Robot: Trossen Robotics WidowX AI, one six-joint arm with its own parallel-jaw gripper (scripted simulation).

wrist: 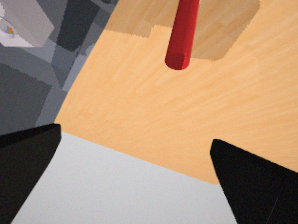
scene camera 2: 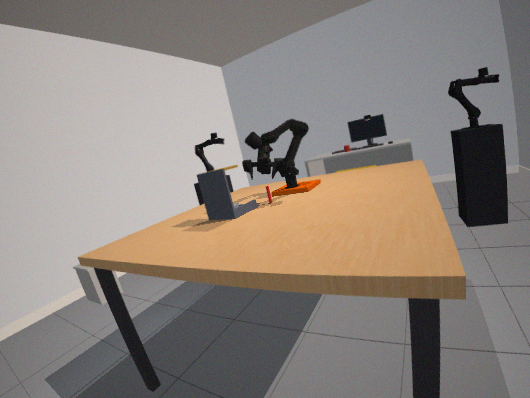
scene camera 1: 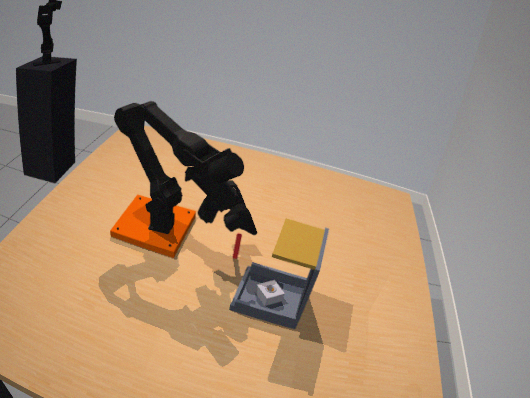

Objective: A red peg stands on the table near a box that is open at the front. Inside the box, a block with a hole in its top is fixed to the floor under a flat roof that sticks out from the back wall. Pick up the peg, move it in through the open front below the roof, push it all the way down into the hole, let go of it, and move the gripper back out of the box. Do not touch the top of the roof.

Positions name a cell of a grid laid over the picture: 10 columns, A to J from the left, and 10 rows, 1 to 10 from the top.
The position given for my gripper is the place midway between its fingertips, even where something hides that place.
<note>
My gripper (scene camera 1: E6) is open and holds nothing. Further things: a back wall (scene camera 2: E5).
My gripper also shows in the wrist view (wrist: E7).
</note>
